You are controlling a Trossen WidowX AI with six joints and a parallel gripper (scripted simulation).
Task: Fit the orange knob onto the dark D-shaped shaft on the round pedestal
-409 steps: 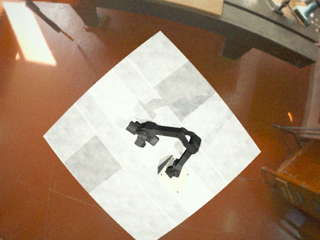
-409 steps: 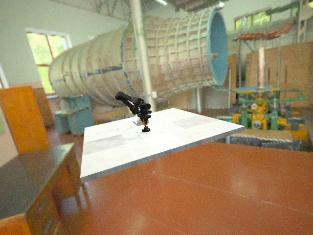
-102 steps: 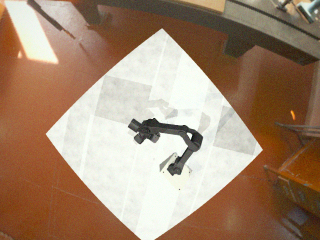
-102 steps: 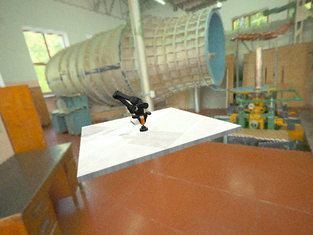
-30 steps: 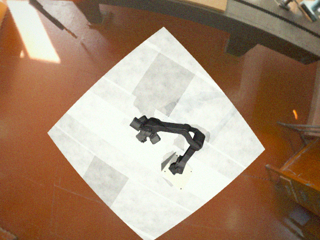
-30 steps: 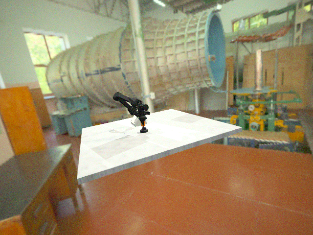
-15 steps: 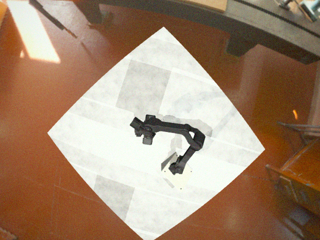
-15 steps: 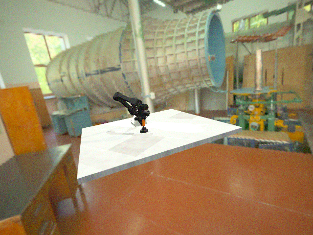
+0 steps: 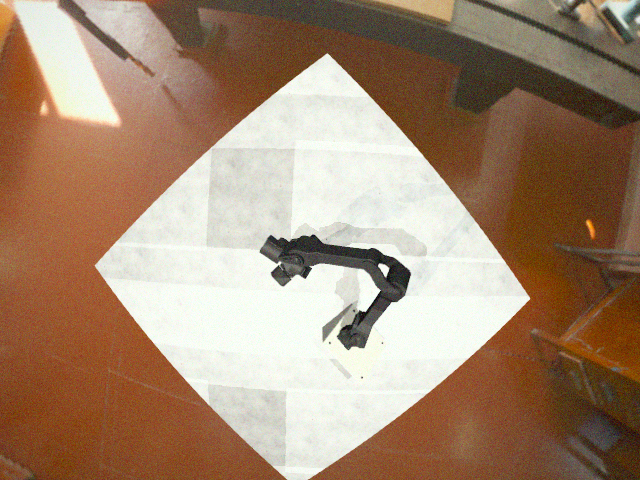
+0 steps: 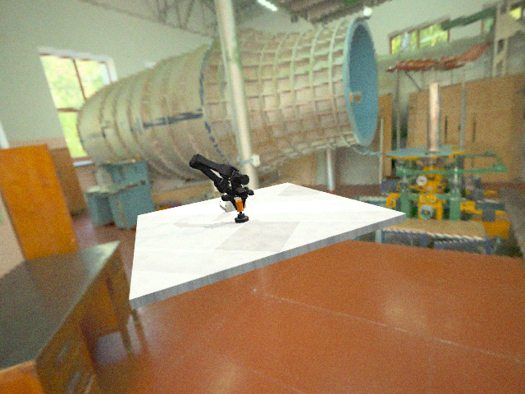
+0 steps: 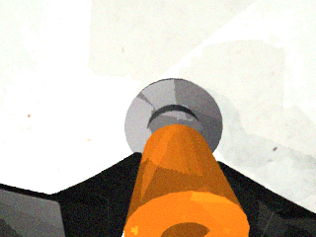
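The orange knob lies 20 mm above my gripper tip. Also, from my gripper tip: pedestal 40 mm below.
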